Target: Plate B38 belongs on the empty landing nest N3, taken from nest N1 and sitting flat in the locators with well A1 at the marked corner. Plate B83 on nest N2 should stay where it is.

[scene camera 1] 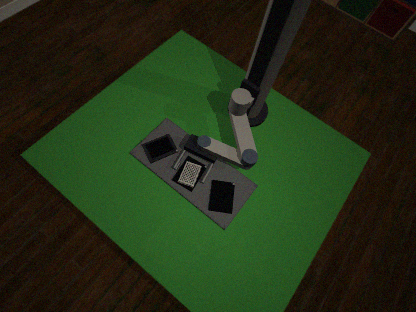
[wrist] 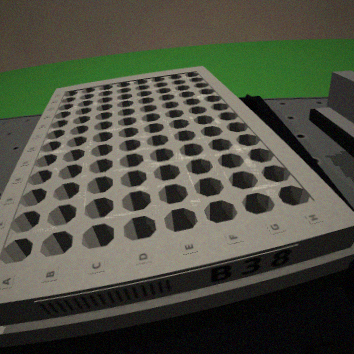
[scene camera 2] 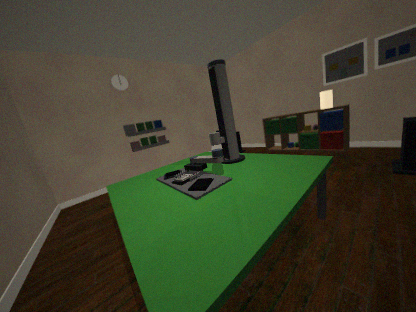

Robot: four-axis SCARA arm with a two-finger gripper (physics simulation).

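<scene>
White plate B38 [scene camera 1: 190, 174] [scene camera 2: 185, 177] [wrist: 135, 165] lies over the middle black nest [scene camera 1: 180, 179]. Its label faces the wrist camera, with well A1 at the near left in that view. Whether it sits fully flat in the locators is unclear. My gripper [scene camera 1: 189, 175] is open, with its fingers apart on both sides of the plate; one finger shows at the right of the wrist view. A dark, raised, plate-like block [scene camera 1: 160, 147] [scene camera 2: 172, 174] is at the left nest; its label is unreadable. The right black nest [scene camera 1: 221, 196] [scene camera 2: 201, 184] bears no visible plate. Nest numbers are unreadable.
The nests are on a grey board [scene camera 1: 245, 189] [scene camera 2: 220, 179] [wrist: 295, 112] on the green table top [scene camera 1: 150, 215] [scene camera 2: 200, 230]. The arm's column [scene camera 1: 272, 55] [scene camera 2: 224, 110] stands behind the board, and the bent arm links [scene camera 1: 243, 135] reach from it to the gripper.
</scene>
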